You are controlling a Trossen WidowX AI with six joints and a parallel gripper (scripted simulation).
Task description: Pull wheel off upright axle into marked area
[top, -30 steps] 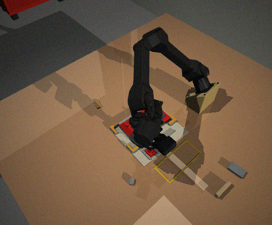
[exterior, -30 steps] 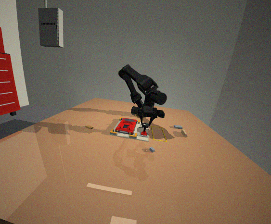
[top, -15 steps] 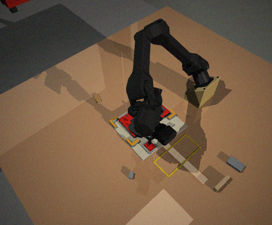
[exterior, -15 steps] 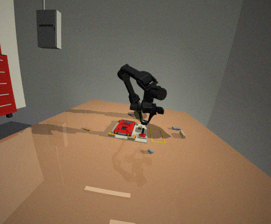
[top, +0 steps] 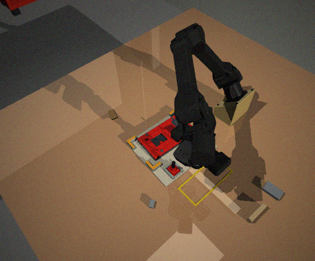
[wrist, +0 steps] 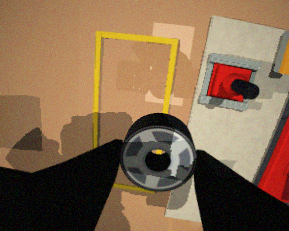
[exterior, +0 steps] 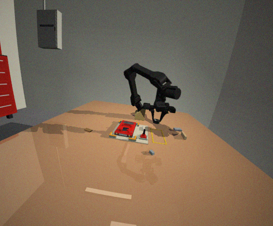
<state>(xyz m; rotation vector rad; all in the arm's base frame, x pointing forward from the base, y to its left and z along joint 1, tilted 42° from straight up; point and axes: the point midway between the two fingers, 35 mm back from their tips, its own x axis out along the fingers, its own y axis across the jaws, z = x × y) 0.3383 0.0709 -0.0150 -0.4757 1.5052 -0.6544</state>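
My gripper tip is 2 cm short of the axle, 7 cm to the left of it and 8 cm above it. Round my gripper tip: wheel right at my gripper tip.
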